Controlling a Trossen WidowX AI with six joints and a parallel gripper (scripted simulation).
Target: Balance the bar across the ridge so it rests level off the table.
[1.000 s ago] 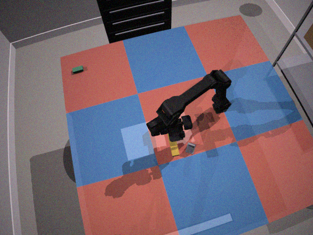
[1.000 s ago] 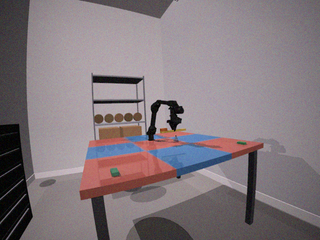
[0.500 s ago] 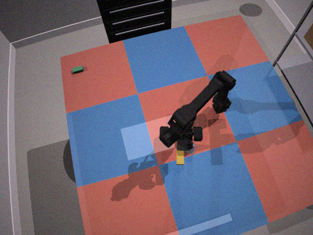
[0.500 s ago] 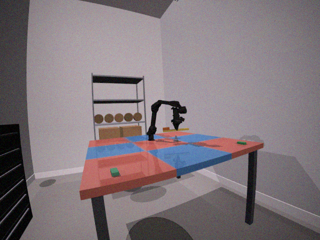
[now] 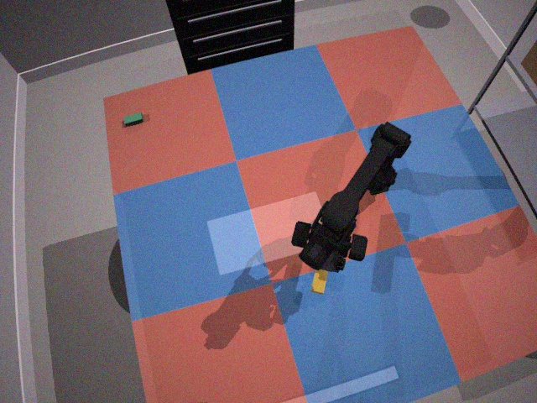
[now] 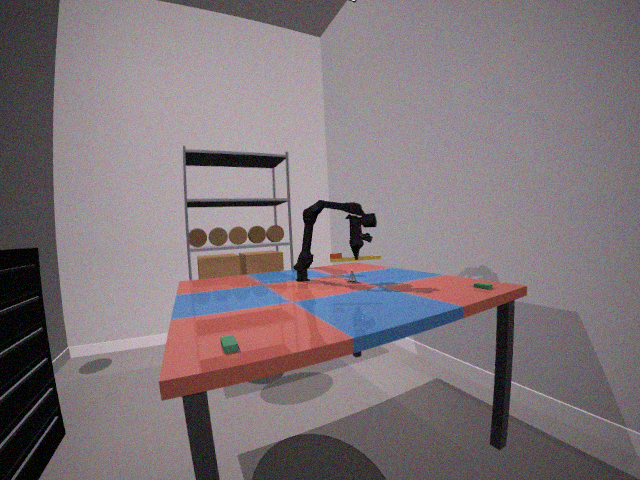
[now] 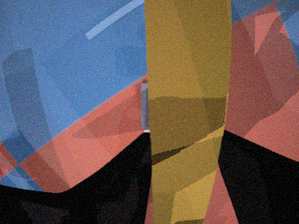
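Now: the grey wedge 2 cm behind my gripper tip, 2 cm to the right of it and 9 cm below it. From my gripper tip the other things lie so: green block 49 cm ahead, 69 cm to the right, 11 cm below.
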